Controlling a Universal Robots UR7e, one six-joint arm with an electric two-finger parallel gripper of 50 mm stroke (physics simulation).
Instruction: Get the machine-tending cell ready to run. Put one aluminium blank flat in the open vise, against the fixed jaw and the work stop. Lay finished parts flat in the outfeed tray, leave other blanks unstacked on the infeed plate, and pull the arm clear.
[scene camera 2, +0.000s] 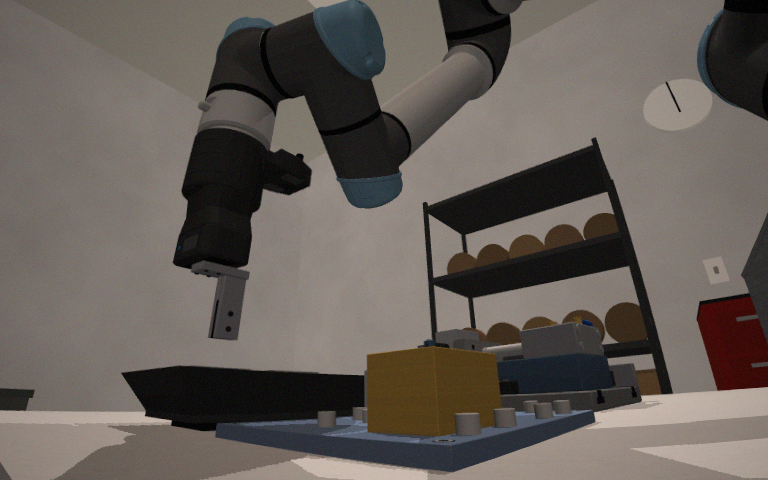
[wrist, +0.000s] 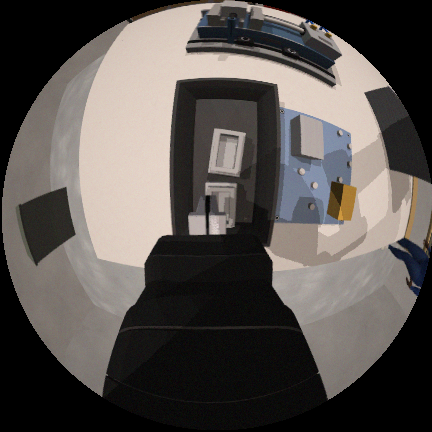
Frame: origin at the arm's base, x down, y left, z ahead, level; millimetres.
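Where they show: gripper, fingertip midpoint: (scene camera 2: 222, 339) (wrist: 207, 204).
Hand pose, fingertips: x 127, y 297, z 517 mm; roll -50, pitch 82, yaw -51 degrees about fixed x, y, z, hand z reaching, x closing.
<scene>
After its pixels a point has its place.
My gripper (scene camera 2: 224, 337) {x 127, y 296, z 517 mm} (wrist: 207, 204) {x 127, y 296, z 517 mm} is shut and empty, above the black outfeed tray (scene camera 2: 249, 390) {x 173, y 301, z 439 mm} (wrist: 267, 165) {x 171, y 245, z 448 mm}. In the wrist view, a pale finished part with a rectangular pocket (wrist: 214, 150) {x 154, y 236, z 518 mm} lies flat in the tray. Another pocketed part (wrist: 220, 186) {x 159, y 280, z 506 mm} lies apart, nearer the gripper; the fingers partly hide it. A grey aluminium blank (wrist: 307, 137) {x 157, y 192, z 397 mm} and a yellow block (scene camera 2: 433, 390) {x 175, y 297, z 271 mm} (wrist: 342, 201) {x 157, y 269, z 308 mm} sit apart on the blue infeed plate (scene camera 2: 339, 443) {x 196, y 321, z 304 mm} (wrist: 290, 172) {x 193, y 247, z 402 mm}. The blue vise (scene camera 2: 555, 372) {x 160, y -15, z 346 mm} (wrist: 275, 37) {x 148, y -16, z 443 mm} stands beyond; its jaws are apart, with no blank visible between them.
The infeed plate carries several short grey pegs (scene camera 2: 467, 423) {x 189, y 289, z 261 mm} (wrist: 314, 185) {x 185, y 257, z 357 mm} and adjoins the tray's right side in the wrist view. A blue post (wrist: 232, 29) {x 135, y 3, z 516 mm} stands at the vise's near side. A dark shelf rack (scene camera 2: 428, 249) stands behind. A red cabinet (scene camera 2: 727, 345) is at the right.
</scene>
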